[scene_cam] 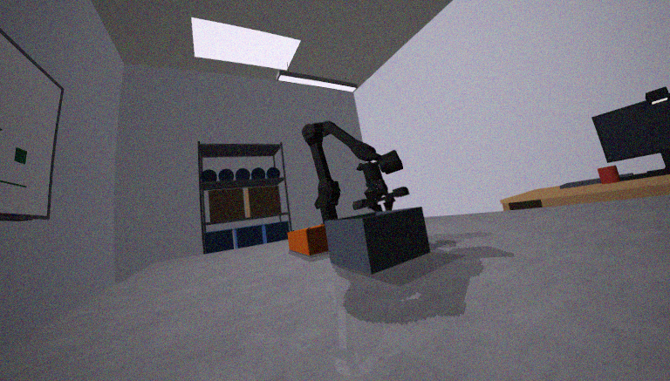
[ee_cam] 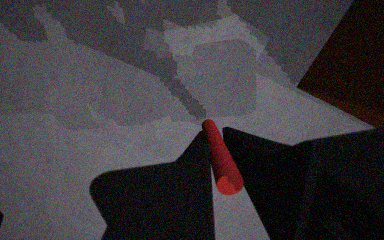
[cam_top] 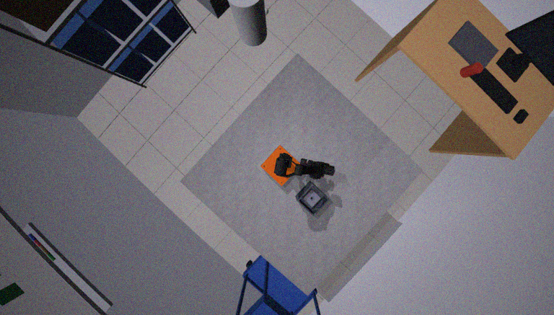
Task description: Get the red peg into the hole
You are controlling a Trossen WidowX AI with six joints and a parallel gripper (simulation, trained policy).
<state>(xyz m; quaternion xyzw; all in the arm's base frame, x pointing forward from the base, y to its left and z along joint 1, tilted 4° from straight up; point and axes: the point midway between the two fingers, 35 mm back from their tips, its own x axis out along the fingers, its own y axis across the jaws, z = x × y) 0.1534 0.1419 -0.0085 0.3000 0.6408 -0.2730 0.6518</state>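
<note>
Now: gripper tip 19 cm short of the dark grey box, 15 cm to the left of it and 2 cm above it. The rest, counted from my gripper tip: red peg (1 cm behind, 1 cm to the left).
</note>
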